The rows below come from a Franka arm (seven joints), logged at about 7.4 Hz.
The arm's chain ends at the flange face. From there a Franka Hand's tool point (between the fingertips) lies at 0.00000 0.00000 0.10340 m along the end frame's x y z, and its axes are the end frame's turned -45 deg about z.
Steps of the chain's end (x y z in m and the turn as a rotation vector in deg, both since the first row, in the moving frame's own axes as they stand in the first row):
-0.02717 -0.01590 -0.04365 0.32 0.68 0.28
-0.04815 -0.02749 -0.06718 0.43 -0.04 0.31
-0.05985 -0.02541 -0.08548 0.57 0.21 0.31
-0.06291 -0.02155 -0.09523 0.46 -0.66 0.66
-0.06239 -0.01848 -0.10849 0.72 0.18 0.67
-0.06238 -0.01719 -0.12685 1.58 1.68 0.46
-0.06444 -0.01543 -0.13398 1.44 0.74 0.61
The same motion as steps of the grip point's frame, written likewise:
-0.00669 -0.02999 -0.04366 -0.25 0.71 0.28
-0.01411 -0.05408 -0.06718 0.33 0.28 0.31
-0.02336 -0.06074 -0.08549 0.25 0.55 0.31
-0.02949 -0.06115 -0.09524 0.79 -0.14 0.66
-0.02990 -0.05787 -0.10850 0.38 0.64 0.67
-0.02780 -0.05612 -0.12693 -0.07 2.31 0.46
-0.03187 -0.05735 -0.13402 0.49 1.54 0.61

